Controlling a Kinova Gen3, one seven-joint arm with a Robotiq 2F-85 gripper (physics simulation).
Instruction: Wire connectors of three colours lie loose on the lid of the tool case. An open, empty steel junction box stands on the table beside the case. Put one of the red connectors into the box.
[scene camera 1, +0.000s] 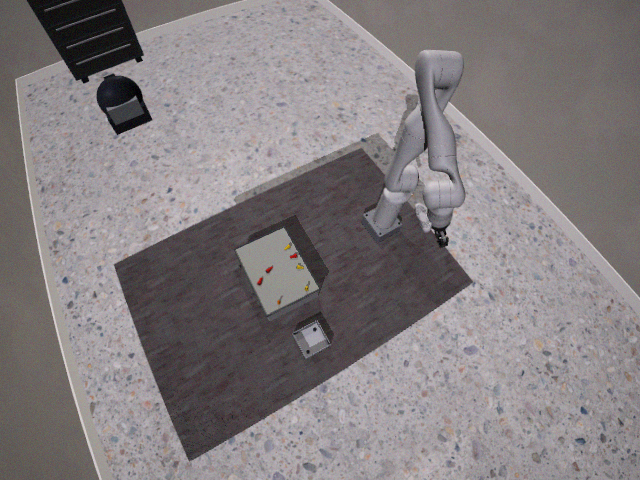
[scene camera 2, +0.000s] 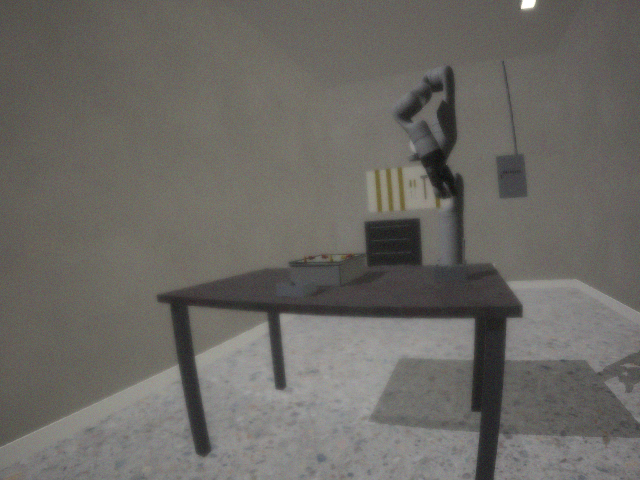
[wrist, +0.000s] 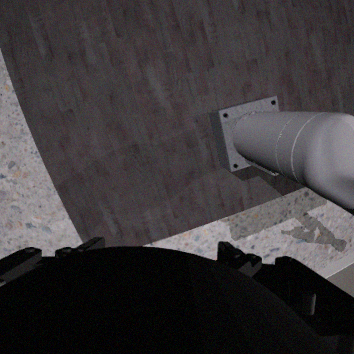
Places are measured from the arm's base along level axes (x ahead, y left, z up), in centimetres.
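Pixels of known places: gripper, fingertip midpoint: (scene camera 2: 451, 197); arm's base, origin of the base link: (scene camera 1: 383, 219) (scene camera 2: 451, 263) (wrist: 254, 135).
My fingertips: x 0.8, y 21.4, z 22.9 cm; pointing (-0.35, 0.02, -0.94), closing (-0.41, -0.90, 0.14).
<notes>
For each thing: its top centre in the pictures, then the offset to it from my fingertips. Level surfaces: height alone.
- tool case, middle of its top: (scene camera 1: 274, 269) (scene camera 2: 328, 257) dx +48.7, dy -28.1, dz -19.5 cm
- orange connector, middle of its top: (scene camera 1: 278, 301) dx +54.6, dy -16.4, dz -17.6 cm
- open steel junction box, middle of its top: (scene camera 2: 296, 282) (scene camera 1: 311, 338) dx +52.3, dy +0.0, dz -25.0 cm
- dark table, its level: dz -28.8 cm
Three red connectors (scene camera 1: 268, 269) (scene camera 1: 260, 281) (scene camera 1: 293, 255) lie apart on the pale lid of the tool case (scene camera 1: 279, 284) (scene camera 2: 315, 273). Three yellow connectors (scene camera 1: 287, 246) (scene camera 1: 299, 266) (scene camera 1: 307, 286) lie along one side of the lid, and an orange connector (scene camera 1: 279, 299) lies near a corner. The open steel junction box (scene camera 1: 312, 338) (scene camera 2: 295, 289) stands beside the case and is empty. My gripper (scene camera 1: 443, 243) (scene camera 2: 445, 196) (wrist: 160, 252) is open and empty, high up near the robot's base and far from the case. No connector shows in the wrist view.
The arm's base (scene camera 1: 382, 223) (scene camera 2: 450, 271) (wrist: 225, 142) is bolted to the dark table (scene camera 1: 206, 330) (scene camera 2: 403, 297) (wrist: 125, 125). The case lies between the base and the table's far side. A black drawer cabinet (scene camera 1: 93, 36) (scene camera 2: 393, 241) stands on the floor beyond the table.
</notes>
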